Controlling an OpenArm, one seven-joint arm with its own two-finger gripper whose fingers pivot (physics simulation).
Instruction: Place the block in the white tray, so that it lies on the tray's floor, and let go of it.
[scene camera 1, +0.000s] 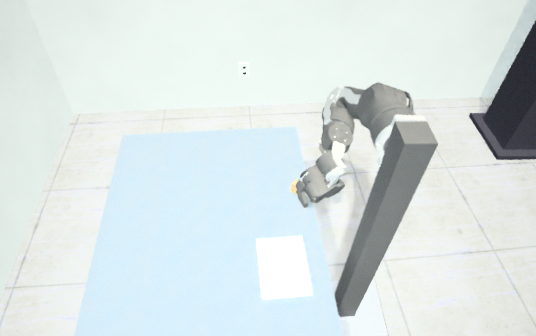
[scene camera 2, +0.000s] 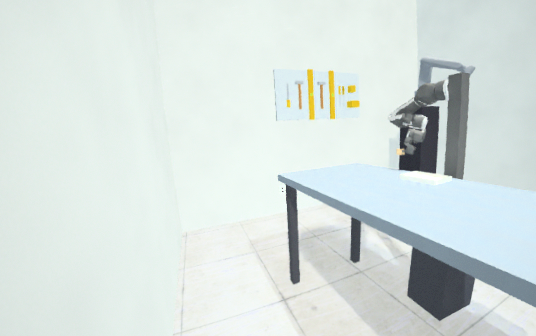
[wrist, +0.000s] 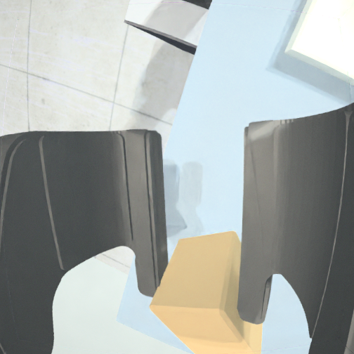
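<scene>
The orange-yellow block (scene camera 1: 294, 187) (scene camera 2: 400, 151) (wrist: 195, 280) is held tilted between the fingertips of my gripper (scene camera 1: 299, 195) (scene camera 2: 405, 152) (wrist: 204, 215), which is shut on it. In the second scene view both hang well above the table's far end. In the first scene view they are over the table's right edge, mostly hidden behind the hand. The white tray (scene camera 1: 261, 270) (scene camera 2: 425, 181) (wrist: 330, 40) lies flat on the table, below the gripper in the first scene view and at the top right in the wrist view, apart from the block. Its inside is too bright to make out.
The light blue table (scene camera 1: 190, 200) (scene camera 2: 340, 185) (wrist: 225, 100) carries the tray near its right edge in the first scene view. The arm's dark grey post (scene camera 1: 385, 215) (scene camera 2: 456, 125) stands beside that edge. A tool board (scene camera 2: 295, 110) hangs on the wall.
</scene>
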